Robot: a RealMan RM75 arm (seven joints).
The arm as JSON. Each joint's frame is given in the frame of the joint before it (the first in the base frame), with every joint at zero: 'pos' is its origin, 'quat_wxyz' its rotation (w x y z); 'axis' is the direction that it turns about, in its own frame. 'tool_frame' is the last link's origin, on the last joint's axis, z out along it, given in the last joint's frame.
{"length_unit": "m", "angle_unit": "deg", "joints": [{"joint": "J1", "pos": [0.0, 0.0, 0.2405], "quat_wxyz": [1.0, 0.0, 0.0, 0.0], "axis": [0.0, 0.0, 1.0]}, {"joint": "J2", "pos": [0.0, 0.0, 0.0], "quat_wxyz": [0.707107, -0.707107, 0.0, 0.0], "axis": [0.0, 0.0, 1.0]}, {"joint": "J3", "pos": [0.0, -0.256, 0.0], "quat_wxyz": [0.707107, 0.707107, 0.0, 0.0], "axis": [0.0, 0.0, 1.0]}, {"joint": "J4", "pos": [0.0, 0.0, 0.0], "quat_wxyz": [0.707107, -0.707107, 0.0, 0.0], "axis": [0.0, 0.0, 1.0]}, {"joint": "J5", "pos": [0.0, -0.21, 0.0], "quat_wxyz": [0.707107, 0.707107, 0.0, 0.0], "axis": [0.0, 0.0, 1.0]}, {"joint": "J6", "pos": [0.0, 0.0, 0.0], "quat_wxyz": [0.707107, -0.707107, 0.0, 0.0], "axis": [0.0, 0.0, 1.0]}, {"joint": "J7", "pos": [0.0, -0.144, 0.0], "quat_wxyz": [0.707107, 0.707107, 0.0, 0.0], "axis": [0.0, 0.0, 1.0]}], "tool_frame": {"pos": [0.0, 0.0, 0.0], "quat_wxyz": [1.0, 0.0, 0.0, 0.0]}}
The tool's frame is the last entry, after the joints.
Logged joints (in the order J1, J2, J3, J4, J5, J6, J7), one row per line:
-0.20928 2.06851 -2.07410 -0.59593 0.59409 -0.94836 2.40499
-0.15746 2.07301 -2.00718 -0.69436 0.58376 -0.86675 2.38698
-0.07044 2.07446 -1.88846 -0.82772 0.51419 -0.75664 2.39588
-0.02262 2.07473 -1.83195 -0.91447 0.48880 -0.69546 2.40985
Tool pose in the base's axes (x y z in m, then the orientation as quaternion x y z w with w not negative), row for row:
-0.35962 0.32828 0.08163 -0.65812 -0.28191 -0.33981 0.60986
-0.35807 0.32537 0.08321 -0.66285 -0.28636 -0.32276 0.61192
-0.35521 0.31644 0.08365 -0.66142 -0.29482 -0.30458 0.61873
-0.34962 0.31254 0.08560 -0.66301 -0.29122 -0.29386 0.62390
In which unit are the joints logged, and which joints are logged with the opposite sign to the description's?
The joints are logged in radians. Opposite sign: J2.
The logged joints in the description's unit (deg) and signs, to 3 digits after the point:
-11.991 -118.517 -118.837 -34.144 34.039 -54.337 137.796
-9.022 -118.775 -115.003 -39.784 33.447 -49.661 136.764
-4.036 -118.858 -108.201 -47.425 29.461 -43.352 137.274
-1.296 -118.873 -104.963 -52.395 28.006 -39.847 138.074

